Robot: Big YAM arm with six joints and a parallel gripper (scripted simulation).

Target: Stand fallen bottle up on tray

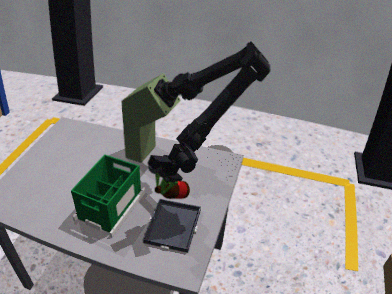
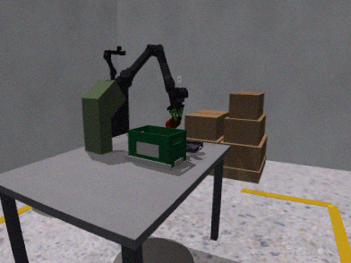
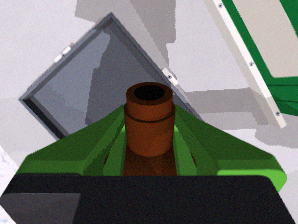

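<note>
The brown bottle lies 40 mm behind my hand, 30 mm to the left of it and 20 mm below it. Round my hand: green crate 20 mm behind, 250 mm to the right, 110 mm below; then dark tray 50 mm to the left, 180 mm below.
</note>
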